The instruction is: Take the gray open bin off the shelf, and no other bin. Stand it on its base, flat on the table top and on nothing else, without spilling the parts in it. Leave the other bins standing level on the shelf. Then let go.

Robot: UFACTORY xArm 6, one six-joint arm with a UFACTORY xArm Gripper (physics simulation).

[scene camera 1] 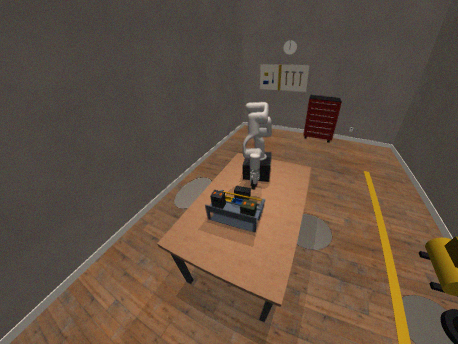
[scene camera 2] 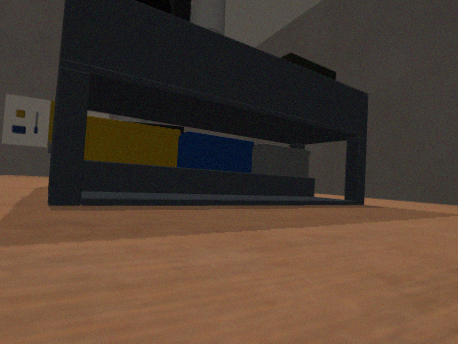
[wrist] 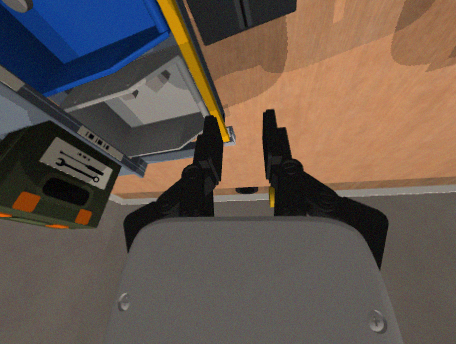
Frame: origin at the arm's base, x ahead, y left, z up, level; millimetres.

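Seen in the pictures: gripper, fingertip midpoint: [scene camera 1: 254,187] [wrist: 240,127]; arm's base, origin of the base link: [scene camera 1: 260,157].
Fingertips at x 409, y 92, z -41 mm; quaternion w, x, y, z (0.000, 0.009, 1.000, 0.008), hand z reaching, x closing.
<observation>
Pixels of each thing's middle, then the offset from my fingertips to it. "spot": a spot on its surface instead. Level surfaces: height alone.
- gray open bin, body centre: [wrist: 144,111] [scene camera 2: 253,171] dx +143, dy +45, dz -96 mm
- blue bin, body centre: [wrist: 49,2] [scene camera 2: 193,166] dx +155, dy -75, dz -96 mm
- yellow bin, body centre: [scene camera 2: 118,160] dx +166, dy -186, dz -96 mm
- yellow bar, surface spot: [wrist: 190,55] spot: dx +43, dy -22, dz -74 mm
- green toolbox, body centre: [wrist: 53,182] [scene camera 1: 248,208] dx +239, dy +48, dz +11 mm
- dark box with orange marks, body centre: [scene camera 1: 218,199] dx +259, dy -183, dz +23 mm
- black box, body centre: [scene camera 1: 242,192] dx +1, dy -106, dz -95 mm
- table, its level: dz -140 mm
The gray open bin [wrist: 160,102] [scene camera 2: 280,161] stands level at the end of the shelf [scene camera 1: 231,220] [scene camera 2: 215,67] [wrist: 142,167], with small gray parts inside. The blue bin [wrist: 100,30] [scene camera 2: 217,152] stands beside it, and the yellow bin [scene camera 2: 132,142] is beyond the blue one. My gripper [wrist: 240,127] [scene camera 1: 254,185] is partly open and empty. In the wrist view its left finger overlaps the end of the yellow bar [wrist: 190,55] at the bin's edge, and its right finger shows over the table top. Whether the left finger touches anything is unclear.
A green toolbox [wrist: 65,175] [scene camera 1: 248,206] and a dark box with orange marks [scene camera 1: 217,199] stand on the shelf's upper board, close to the bins. A black box [scene camera 1: 242,191] [wrist: 240,17] stands on the table [scene camera 1: 280,220] on the robot's side of the shelf.
</observation>
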